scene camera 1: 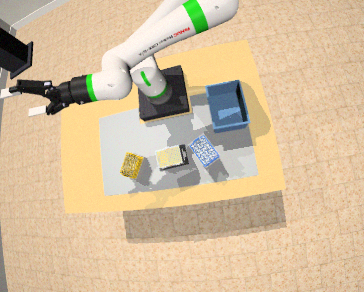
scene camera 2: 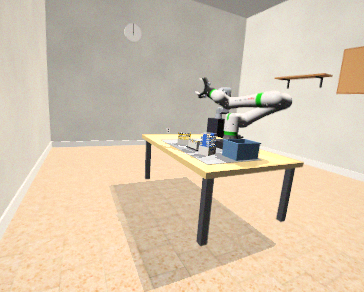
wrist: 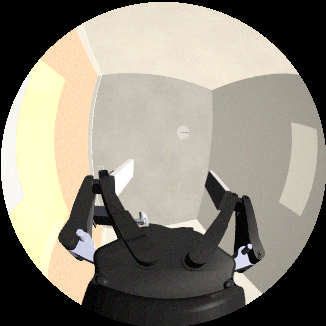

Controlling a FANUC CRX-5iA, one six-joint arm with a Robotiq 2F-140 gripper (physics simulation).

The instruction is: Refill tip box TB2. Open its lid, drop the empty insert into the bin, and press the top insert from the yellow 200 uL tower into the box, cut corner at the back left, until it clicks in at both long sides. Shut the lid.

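On a blue bin, [scene camera 2: 237, 149] and [scene camera 1: 247, 124] are the same spot.
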